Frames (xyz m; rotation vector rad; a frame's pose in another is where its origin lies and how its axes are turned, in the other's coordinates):
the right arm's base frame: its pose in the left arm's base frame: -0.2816 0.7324 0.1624 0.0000 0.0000 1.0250
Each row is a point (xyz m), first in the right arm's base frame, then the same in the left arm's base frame.
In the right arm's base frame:
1: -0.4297 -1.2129 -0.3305
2: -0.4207 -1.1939 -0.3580
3: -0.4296 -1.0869 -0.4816
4: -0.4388 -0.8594 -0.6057
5: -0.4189 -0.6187 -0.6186
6: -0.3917 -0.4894 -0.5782
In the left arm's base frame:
1: 0.5320 -0.2645 -0.1681
2: 0.5205 -0.2469 -0.1956
3: 0.4244 -0.1990 -0.3192
4: 0.2252 -0.0888 -0.4433
5: 0.0298 0.0532 -0.4562
6: -0.0666 0.1436 -0.4158

